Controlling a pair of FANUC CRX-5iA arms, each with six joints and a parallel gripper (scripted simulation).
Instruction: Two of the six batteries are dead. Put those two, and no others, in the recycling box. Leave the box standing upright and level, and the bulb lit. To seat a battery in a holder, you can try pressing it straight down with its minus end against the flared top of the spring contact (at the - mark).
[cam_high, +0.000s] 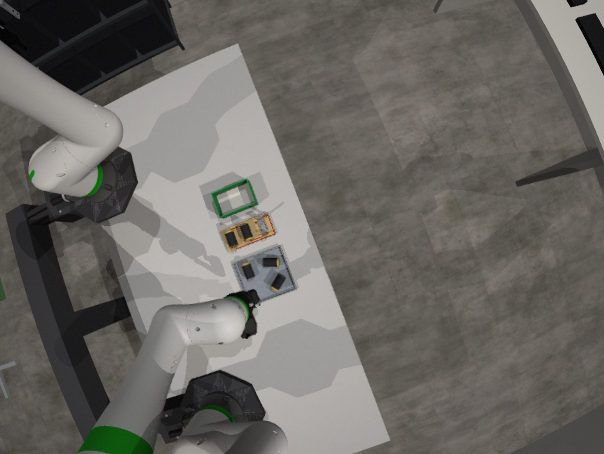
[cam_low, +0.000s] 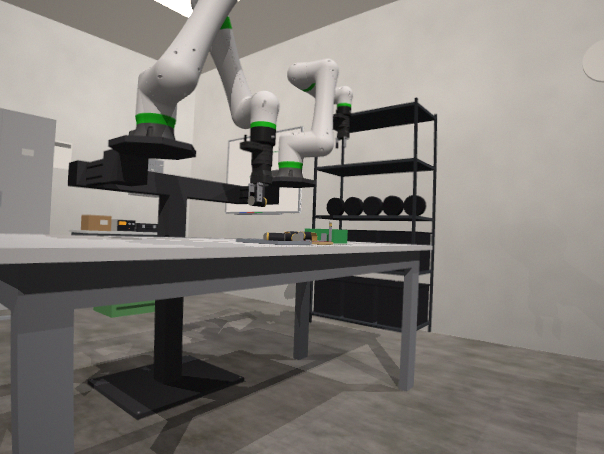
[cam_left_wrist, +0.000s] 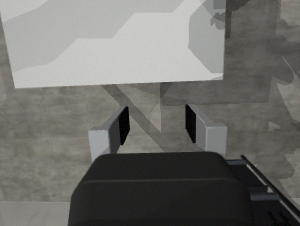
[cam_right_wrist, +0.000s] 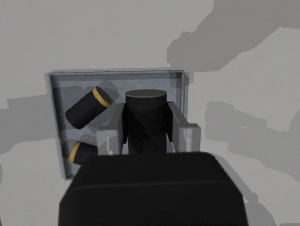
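Note:
My right gripper is now 160 mm above the grey tray, 50 mm to the right of it and 50 mm short of it. From my right hand the other things lie so: green recycling box: 370 mm to the left, 140 mm below, 100 mm ahead.

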